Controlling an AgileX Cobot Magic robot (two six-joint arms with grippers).
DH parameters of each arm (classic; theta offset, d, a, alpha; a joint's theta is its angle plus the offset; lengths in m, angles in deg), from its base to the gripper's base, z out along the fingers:
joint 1: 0 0.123 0 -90
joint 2: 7.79 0 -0.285 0
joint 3: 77.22 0 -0.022 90
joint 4: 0 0.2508 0 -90
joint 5: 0 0 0.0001 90
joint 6: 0 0.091 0 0
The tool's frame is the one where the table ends.
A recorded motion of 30 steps. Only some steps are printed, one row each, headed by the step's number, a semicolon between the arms.
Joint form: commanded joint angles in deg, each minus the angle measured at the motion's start. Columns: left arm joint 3, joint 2, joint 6, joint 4, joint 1, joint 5; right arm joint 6, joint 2, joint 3, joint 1, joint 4, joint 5.
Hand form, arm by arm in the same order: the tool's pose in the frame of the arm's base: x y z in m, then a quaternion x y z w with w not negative. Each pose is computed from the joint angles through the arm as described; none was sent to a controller.
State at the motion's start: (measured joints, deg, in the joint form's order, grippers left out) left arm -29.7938 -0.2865 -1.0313 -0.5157 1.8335 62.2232; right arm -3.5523 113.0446 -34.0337 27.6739 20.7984 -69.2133
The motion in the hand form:
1: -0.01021 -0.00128 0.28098 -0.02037 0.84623 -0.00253 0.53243; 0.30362 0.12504 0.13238 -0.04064 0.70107 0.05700 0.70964
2: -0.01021 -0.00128 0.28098 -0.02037 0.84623 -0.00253 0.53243; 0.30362 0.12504 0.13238 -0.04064 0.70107 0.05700 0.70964
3: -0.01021 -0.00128 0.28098 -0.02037 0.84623 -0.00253 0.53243; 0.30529 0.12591 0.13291 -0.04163 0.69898 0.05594 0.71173
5: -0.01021 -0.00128 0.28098 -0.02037 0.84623 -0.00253 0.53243; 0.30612 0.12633 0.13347 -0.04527 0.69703 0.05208 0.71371
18: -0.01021 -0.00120 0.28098 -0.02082 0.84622 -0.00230 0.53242; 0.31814 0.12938 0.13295 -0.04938 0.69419 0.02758 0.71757
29: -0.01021 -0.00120 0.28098 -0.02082 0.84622 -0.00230 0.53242; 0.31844 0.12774 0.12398 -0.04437 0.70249 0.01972 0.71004
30: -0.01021 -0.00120 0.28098 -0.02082 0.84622 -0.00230 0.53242; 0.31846 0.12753 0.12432 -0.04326 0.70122 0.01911 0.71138
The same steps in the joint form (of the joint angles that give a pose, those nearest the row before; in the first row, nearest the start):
1: 0.17 -0.80 0.00 -0.17 -0.05 -0.86; -0.86 0.80 -1.20 0.11 -0.23 -6.19
2: 0.17 -0.80 0.00 -0.17 -0.05 -0.86; -0.86 0.80 -1.20 0.11 -0.23 -6.19
3: 0.17 -0.80 0.00 -0.17 -0.05 -0.86; -1.15 0.97 -1.66 0.11 -0.23 -6.25
5: 0.17 -0.80 0.00 -0.17 -0.05 -0.86; -1.83 1.03 -1.89 0.11 -0.23 -6.36
18: 0.17 -0.80 -0.06 -0.12 -0.06 -0.86; -5.21 2.52 -5.04 0.00 1.43 -5.39
29: 0.17 -0.80 -0.06 -0.12 -0.06 -0.86; -5.10 4.07 -5.04 0.00 2.52 -5.67
30: 0.17 -0.80 -0.06 -0.12 -0.06 -0.86; -5.10 4.07 -5.04 0.00 2.64 -5.90

